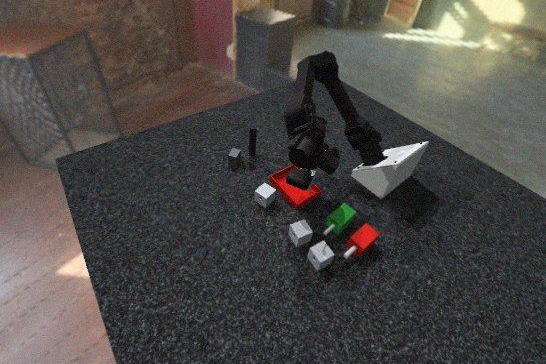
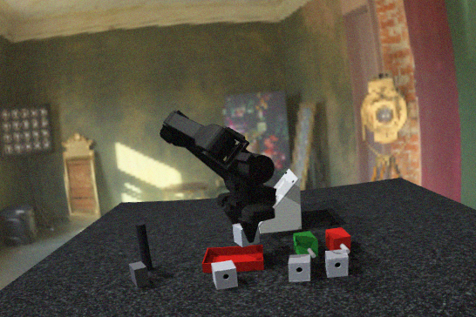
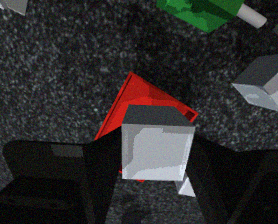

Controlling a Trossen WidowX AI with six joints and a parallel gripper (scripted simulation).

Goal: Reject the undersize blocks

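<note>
My gripper tip is 50 mm above the red reject tray and 30 mm to the left of it. Round my gripper tip: green gauge: 150 mm to the left, 40 mm below, 10 mm behind; red gauge: 230 mm to the left, 40 mm below, 10 mm behind.
</note>
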